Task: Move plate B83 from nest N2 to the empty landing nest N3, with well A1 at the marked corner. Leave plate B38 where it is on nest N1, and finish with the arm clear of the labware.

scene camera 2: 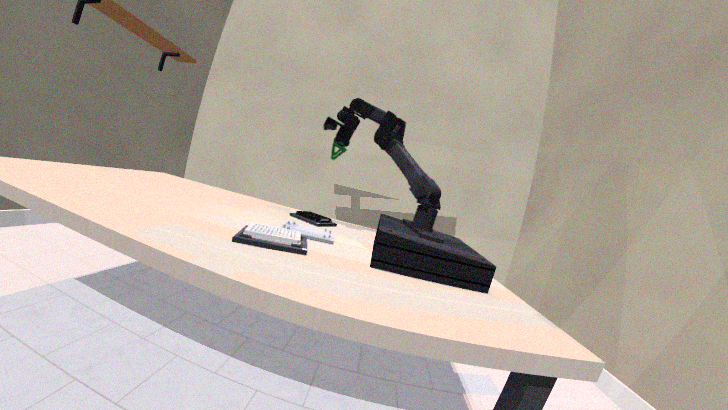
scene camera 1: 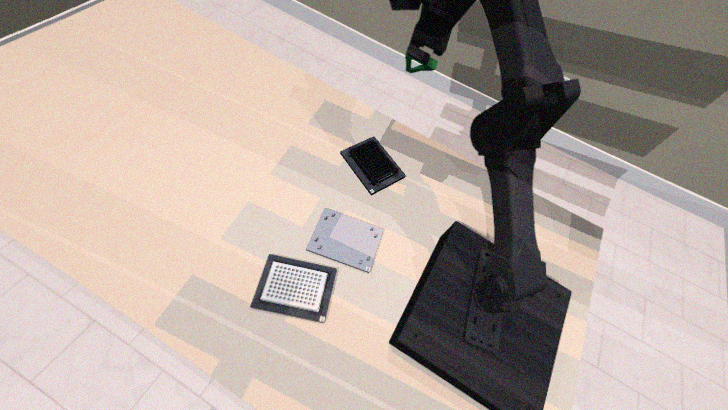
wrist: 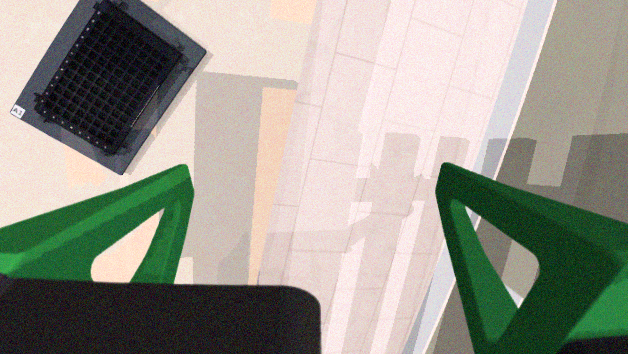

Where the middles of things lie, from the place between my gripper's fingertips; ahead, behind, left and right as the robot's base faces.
Labels:
Now: the grey nest plate (scene camera 1: 338,237) 37 cm to the left of my hand and 28 cm below it.

